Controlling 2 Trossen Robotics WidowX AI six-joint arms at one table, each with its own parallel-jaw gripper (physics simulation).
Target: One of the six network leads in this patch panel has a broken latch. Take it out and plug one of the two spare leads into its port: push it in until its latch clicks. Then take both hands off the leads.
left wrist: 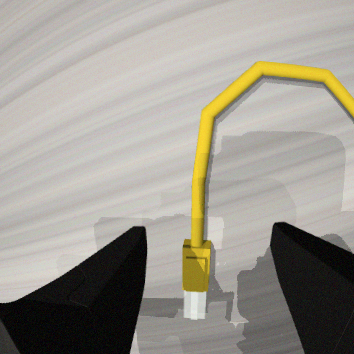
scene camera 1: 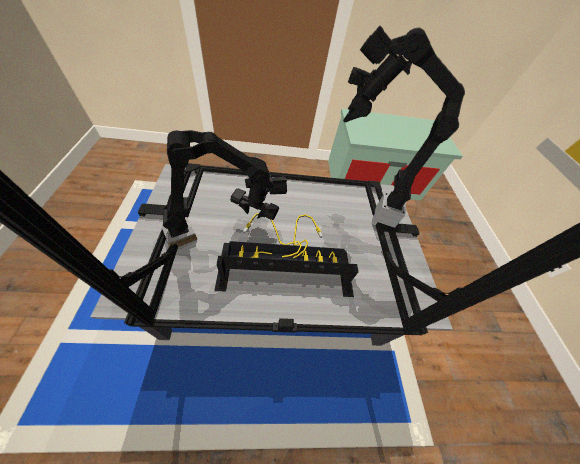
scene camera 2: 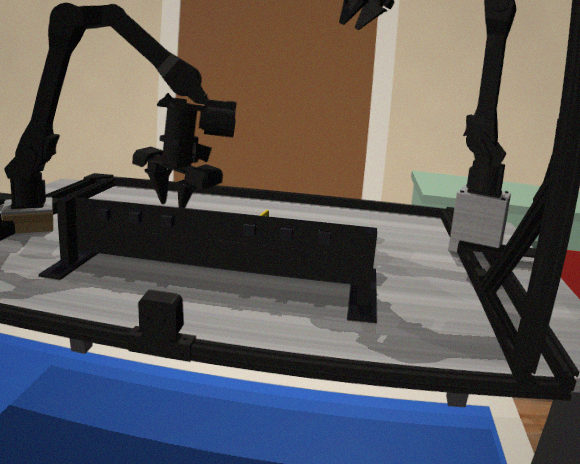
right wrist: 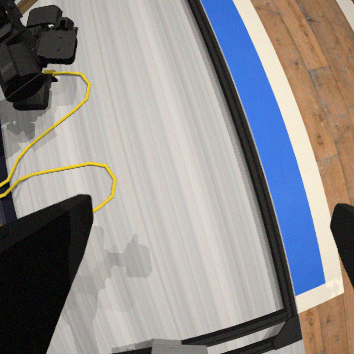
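Seen in the pictures: left gripper, between the fingertips: [left wrist: 209, 236] [scene camera 1: 253, 215] [right wrist: 56, 68]; right gripper, between the fingertips: [scene camera 1: 346, 115] [scene camera 2: 349, 26] [right wrist: 219, 212]; left arm's base, origin of its link: [scene camera 1: 177, 228] [scene camera 2: 27, 204]; right arm's base, origin of its link: [scene camera 1: 394, 203] [scene camera 2: 485, 192].
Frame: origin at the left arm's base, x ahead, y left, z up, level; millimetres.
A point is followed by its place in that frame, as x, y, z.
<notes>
The left spare lead [scene camera 1: 247, 226] @(251, -88, -34) [right wrist: 49, 73] lies on the table; in the left wrist view its yellow plug [left wrist: 196, 266] @(261, -80, -31) with clear tip lies between and below the fingers. My left gripper [scene camera 1: 254, 212] @(288, -67, -5) [scene camera 2: 173, 204] @(288, -67, -5) [left wrist: 209, 236] @(288, -67, -5) is part open, empty, just above this plug. The other spare lead [scene camera 1: 318, 231] @(512, -251, -38) [right wrist: 115, 182] @(523, -149, -39) lies to the right; a finger hides its plug in the right wrist view. The black patch panel [scene camera 1: 287, 268] @(281, -353, 5) [scene camera 2: 215, 245] @(290, -359, 13) holds several yellow leads [scene camera 1: 320, 257] @(392, -391, 51). The broken latch cannot be made out. My right gripper [scene camera 1: 346, 120] @(640, -92, 377) [scene camera 2: 351, 25] @(640, -92, 377) [right wrist: 219, 212] @(640, -92, 377) is open, empty, high up.
The grey table [scene camera 1: 325, 200] @(662, -111, -44) [scene camera 2: 425, 300] @(567, -516, -44) has a black frame around it. The panel stands on feet in front of the spare leads. A small black box [scene camera 1: 286, 324] @(172, -519, 10) [scene camera 2: 161, 315] @(174, -527, -8) is fixed on the front rail. A green cabinet [scene camera 1: 395, 135] stands behind the table.
</notes>
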